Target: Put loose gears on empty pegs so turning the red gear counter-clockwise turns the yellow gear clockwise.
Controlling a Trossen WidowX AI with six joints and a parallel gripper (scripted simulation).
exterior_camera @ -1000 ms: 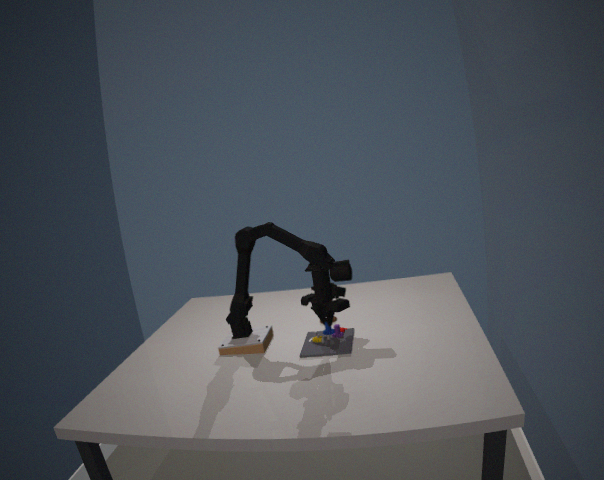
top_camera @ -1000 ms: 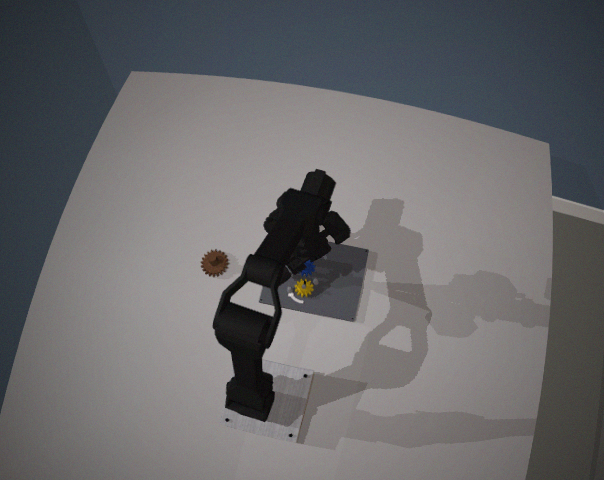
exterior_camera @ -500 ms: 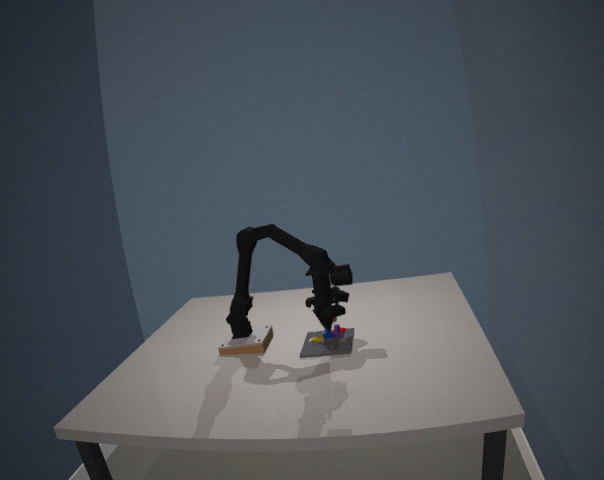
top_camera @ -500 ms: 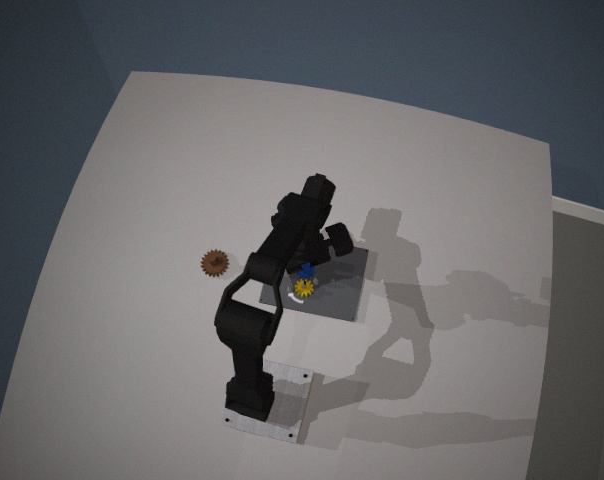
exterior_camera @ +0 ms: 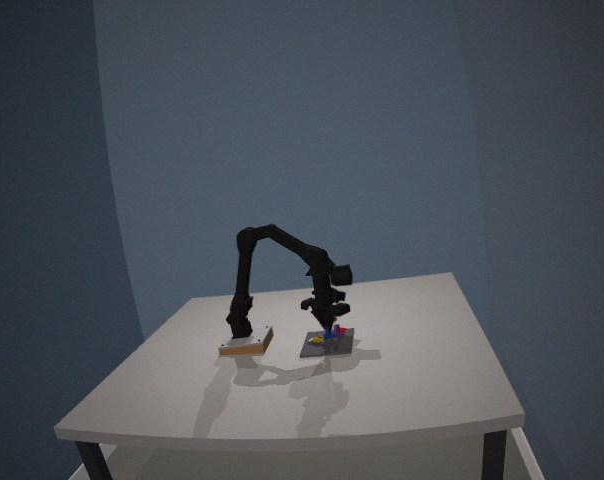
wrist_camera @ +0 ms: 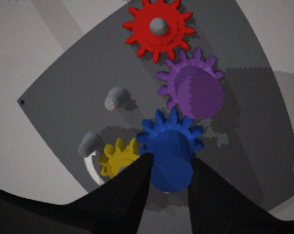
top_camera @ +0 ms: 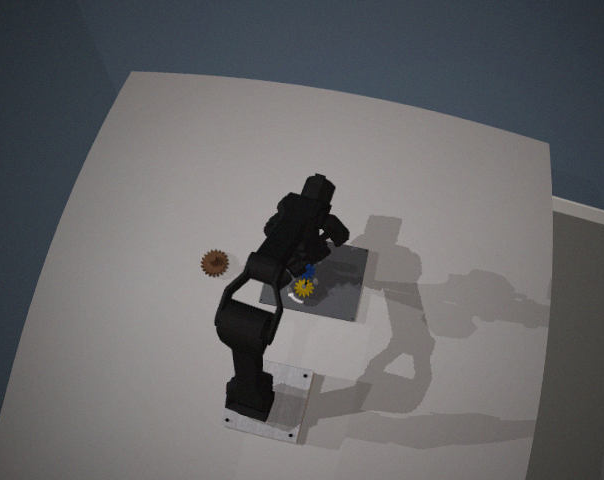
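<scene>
My gripper tip is 10 mm above the blue gear. The rest, counted from my gripper tip: purple gear 30 mm ahead, 20 mm to the left, 20 mm below; white arrow 60 mm behind, 10 mm to the left, 30 mm below; yellow gear 40 mm behind, 10 mm to the right, 30 mm below.
</scene>
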